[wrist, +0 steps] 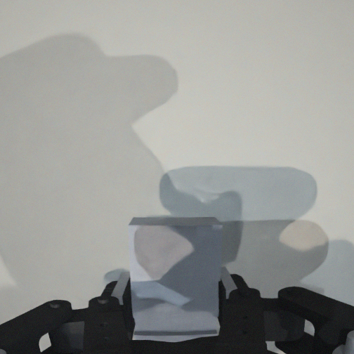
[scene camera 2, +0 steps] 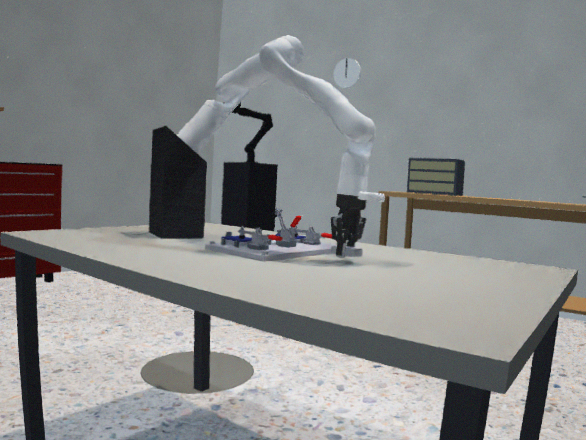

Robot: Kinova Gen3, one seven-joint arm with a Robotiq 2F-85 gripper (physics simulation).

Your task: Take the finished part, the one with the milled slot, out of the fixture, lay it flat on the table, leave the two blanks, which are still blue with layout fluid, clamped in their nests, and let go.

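Where they show: gripper, fingertip midpoint: point(scene camera 2: 344, 256); arm's base at its link origin: point(scene camera 2: 182, 150).
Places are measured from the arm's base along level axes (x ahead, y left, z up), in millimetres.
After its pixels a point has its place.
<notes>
My gripper point(scene camera 2: 346, 251) {x 657, y 51, z -272 mm} point(wrist: 174, 286) points down low over the table, just beyond the right corner of the fixture plate point(scene camera 2: 270, 255) {x 547, y -107, z -271 mm}. It is shut on the grey finished part point(scene camera 2: 354, 252) {x 697, y 36, z -254 mm} point(wrist: 176, 265), which lies level between the fingers and sticks out past them. The part is at or slightly above the table top; any small gap is hard to tell. Its milled slot cannot be made out clearly. One blue blank point(scene camera 2: 239, 239) {x 412, y -91, z -248 mm} sits in the fixture at the left, and more blue shows behind the middle clamp, partly hidden by clamps.
Grey toggle clamps with red handles point(scene camera 2: 296, 221) {x 496, y 39, z -196 mm} stand on the fixture plate, left of the gripper. The black arm pedestal point(scene camera 2: 177, 200) {x 93, y -76, z -163 mm} stands farther left on the table point(scene camera 2: 425, 305) {x 1025, y -212, z -284 mm}. Arm and gripper shadows fall on the table in the wrist view. A wooden bench stands behind.
</notes>
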